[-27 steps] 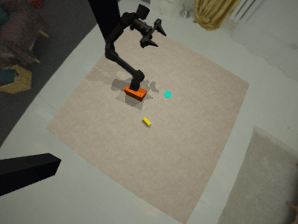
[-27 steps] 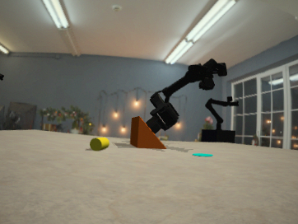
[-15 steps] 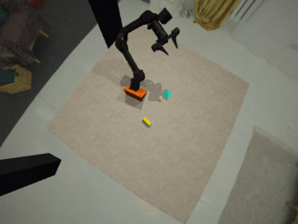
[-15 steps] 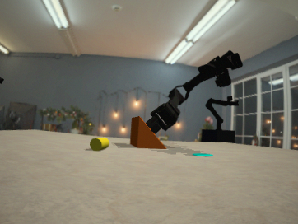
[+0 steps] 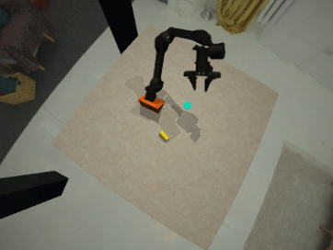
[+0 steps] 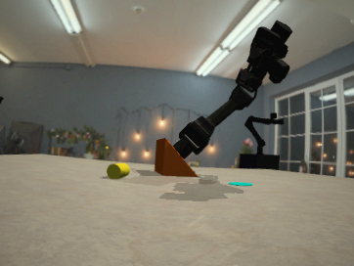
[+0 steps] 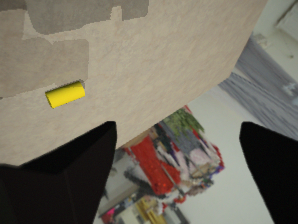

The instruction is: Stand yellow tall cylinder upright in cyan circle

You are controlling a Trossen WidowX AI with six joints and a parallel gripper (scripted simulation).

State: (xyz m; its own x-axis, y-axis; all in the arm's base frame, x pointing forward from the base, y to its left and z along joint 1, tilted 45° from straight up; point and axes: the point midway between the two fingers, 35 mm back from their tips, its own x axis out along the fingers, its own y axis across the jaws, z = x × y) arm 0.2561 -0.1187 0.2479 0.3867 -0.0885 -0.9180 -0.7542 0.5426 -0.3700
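My gripper tip is 260 mm to the left of the yellow cylinder, 250 mm above it and 100 mm past it. From my gripper tip the other things lie so: cyan circle 270 mm below, 30 mm behind, 10 mm to the left.
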